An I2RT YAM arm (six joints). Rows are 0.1 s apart.
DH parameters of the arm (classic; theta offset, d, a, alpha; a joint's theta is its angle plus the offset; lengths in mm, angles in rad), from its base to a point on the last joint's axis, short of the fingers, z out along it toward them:
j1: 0 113.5 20 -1.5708
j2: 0 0 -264 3.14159
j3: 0.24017 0 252.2 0
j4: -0.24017 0 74 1.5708
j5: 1.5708 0 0 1.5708
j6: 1.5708 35.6 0 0
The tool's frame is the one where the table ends.
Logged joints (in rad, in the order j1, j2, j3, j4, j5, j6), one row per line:
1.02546 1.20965 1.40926 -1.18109 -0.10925 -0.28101
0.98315 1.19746 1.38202 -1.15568 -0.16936 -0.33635
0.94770 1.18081 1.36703 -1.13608 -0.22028 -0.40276
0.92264 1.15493 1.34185 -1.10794 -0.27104 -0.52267
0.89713 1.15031 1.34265 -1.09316 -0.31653 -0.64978
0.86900 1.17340 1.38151 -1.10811 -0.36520 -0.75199
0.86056 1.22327 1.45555 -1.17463 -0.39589 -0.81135
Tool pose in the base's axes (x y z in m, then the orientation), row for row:
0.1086 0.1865 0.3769 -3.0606 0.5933 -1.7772
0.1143 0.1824 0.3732 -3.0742 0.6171 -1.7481
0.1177 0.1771 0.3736 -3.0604 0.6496 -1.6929
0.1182 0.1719 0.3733 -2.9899 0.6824 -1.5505
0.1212 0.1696 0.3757 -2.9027 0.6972 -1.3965
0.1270 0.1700 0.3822 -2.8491 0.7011 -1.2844
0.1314 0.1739 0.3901 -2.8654 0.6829 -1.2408
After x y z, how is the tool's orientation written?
As angles about the fixed x, y, z axes (roll, pitch, yaw), in radians.
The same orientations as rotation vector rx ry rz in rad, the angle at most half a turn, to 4 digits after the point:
-1.6144 2.0385 0.4193
-1.6395 2.0028 0.4625
-1.6697 1.9400 0.4932
-1.7479 1.8078 0.5038
-1.8244 1.6720 0.4975
-1.8832 1.5734 0.5013
-1.9462 1.5411 0.5166

